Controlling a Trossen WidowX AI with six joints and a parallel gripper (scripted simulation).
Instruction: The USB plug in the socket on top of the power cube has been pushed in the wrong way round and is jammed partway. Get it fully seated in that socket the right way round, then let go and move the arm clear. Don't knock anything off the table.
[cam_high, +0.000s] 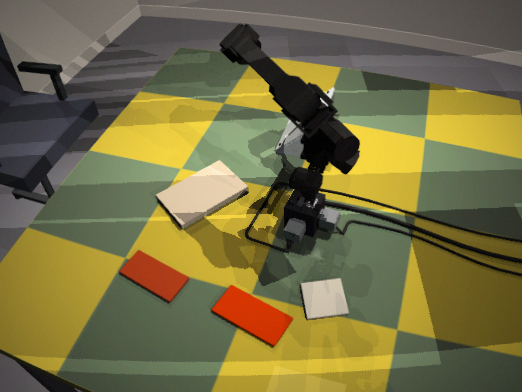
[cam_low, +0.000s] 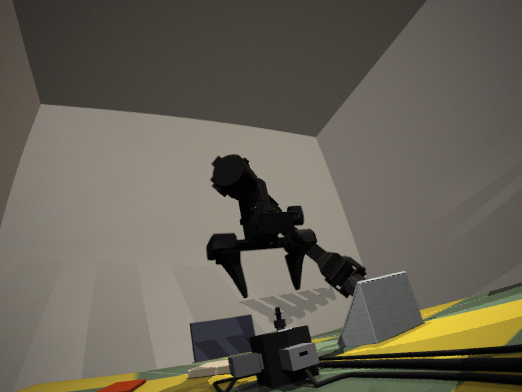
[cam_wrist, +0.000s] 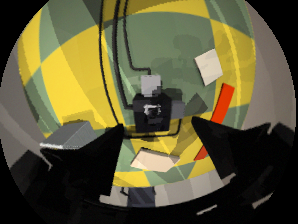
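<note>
Now: the dark USB plug 40 mm below my gripper tip. From my gripper tip the other things lie so: beige notebook 300 mm to the right, 130 mm below, 50 mm behind.
</note>
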